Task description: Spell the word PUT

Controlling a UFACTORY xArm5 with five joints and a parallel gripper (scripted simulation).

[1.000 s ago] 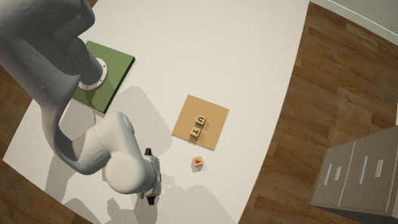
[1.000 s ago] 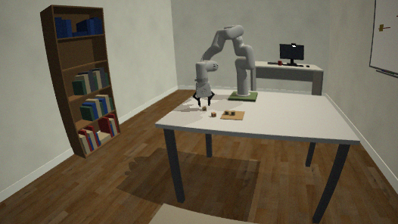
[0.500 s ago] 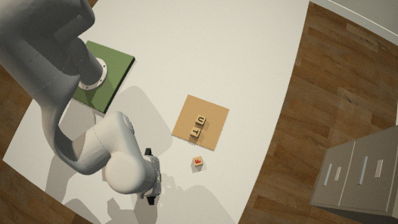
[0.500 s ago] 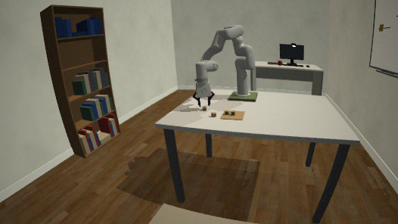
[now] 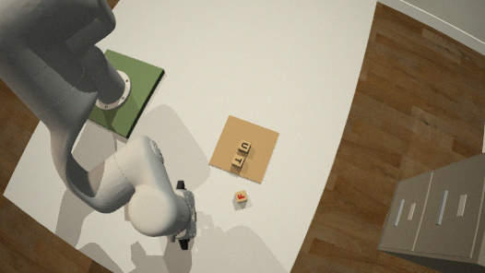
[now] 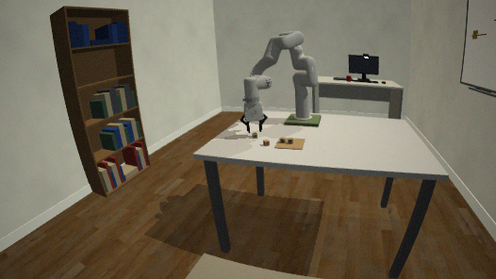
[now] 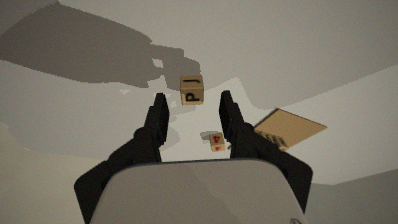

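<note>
Now: hand 4 cm above the wooden block. Round my hand: mat: 22 cm to the left, 5 cm below, 1 cm ahead; F block: 11 cm to the left, 7 cm ahead, 4 cm below.
</note>
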